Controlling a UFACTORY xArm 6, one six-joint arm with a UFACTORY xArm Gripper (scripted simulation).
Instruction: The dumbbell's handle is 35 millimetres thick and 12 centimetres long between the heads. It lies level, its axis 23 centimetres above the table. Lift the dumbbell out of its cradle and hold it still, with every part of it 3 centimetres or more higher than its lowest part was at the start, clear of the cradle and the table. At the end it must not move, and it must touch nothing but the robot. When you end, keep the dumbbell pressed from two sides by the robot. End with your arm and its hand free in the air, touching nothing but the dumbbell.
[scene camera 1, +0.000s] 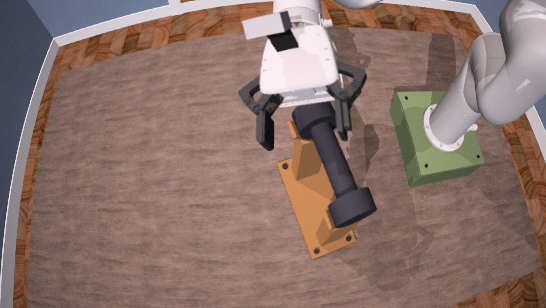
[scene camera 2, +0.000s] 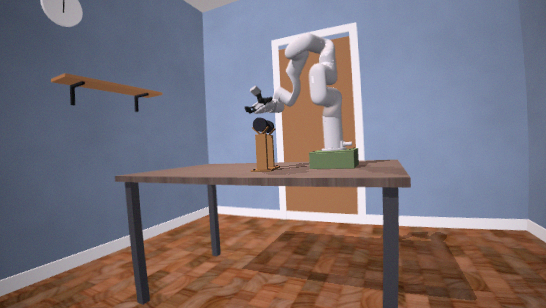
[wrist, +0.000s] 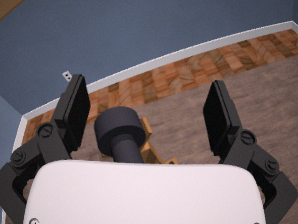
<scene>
I see my gripper (scene camera 1: 304, 142), a dark grey dumbbell (scene camera 1: 318, 121) and a cradle (scene camera 1: 305, 179).
The dark grey dumbbell also shows in the wrist view (wrist: 117, 129). My gripper shows as well in the wrist view (wrist: 147, 91). The cradle is seen too in scene camera 2 (scene camera 2: 264, 150).
</scene>
